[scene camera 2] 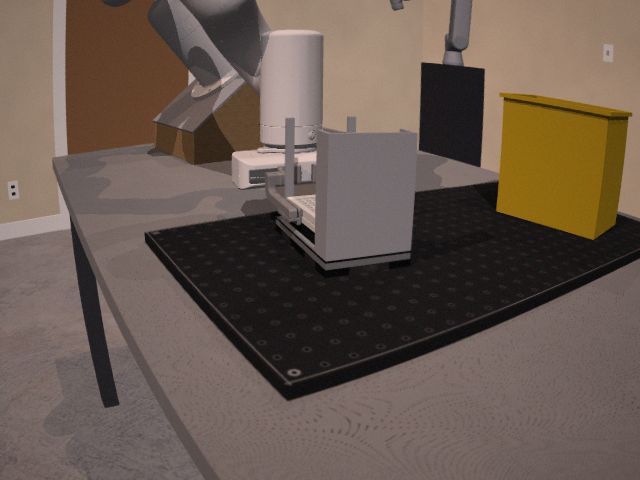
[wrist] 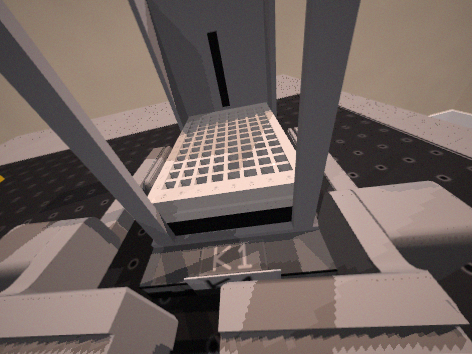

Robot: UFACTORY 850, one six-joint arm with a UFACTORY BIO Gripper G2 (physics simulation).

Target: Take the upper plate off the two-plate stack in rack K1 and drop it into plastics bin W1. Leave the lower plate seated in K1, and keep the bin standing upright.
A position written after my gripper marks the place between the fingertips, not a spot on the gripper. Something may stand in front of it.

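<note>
Visible to me: a dark plate (wrist: 279, 215), a white plate (wrist: 239, 160), a yellow plastics bin W1 (scene camera 2: 561, 165) and, finally, my gripper (wrist: 229, 147).
</note>
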